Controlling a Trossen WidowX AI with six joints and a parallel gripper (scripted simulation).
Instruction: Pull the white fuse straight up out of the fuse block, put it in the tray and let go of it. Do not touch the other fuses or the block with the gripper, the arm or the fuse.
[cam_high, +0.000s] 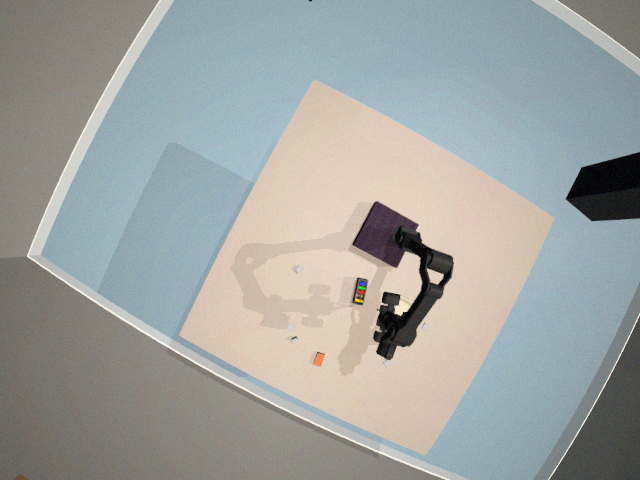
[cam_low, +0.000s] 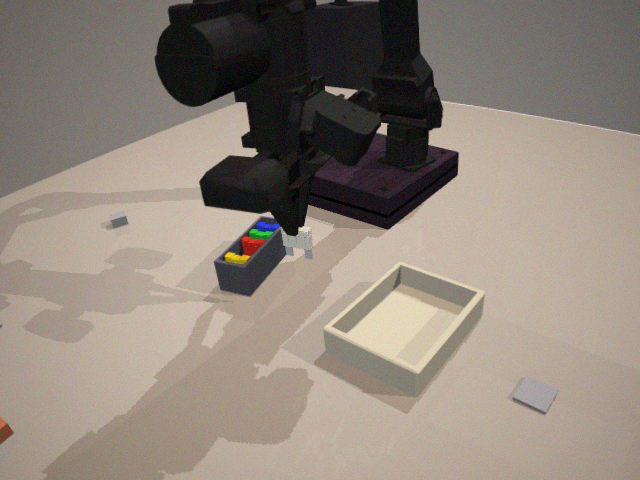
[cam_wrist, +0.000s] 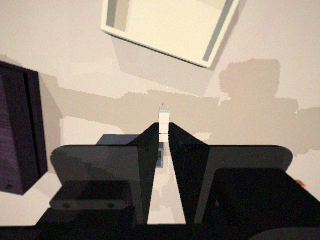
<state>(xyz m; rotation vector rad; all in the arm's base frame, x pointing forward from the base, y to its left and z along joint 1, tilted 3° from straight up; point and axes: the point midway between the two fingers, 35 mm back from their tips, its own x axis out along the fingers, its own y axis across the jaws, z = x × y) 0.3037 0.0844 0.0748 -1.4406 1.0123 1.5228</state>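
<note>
Right now the cream tray is 3 cm behind my gripper tip, 11 cm to the left of it and 9 cm below it. From my gripper tip the other things lie so: white fuse: 1 cm below.
</note>
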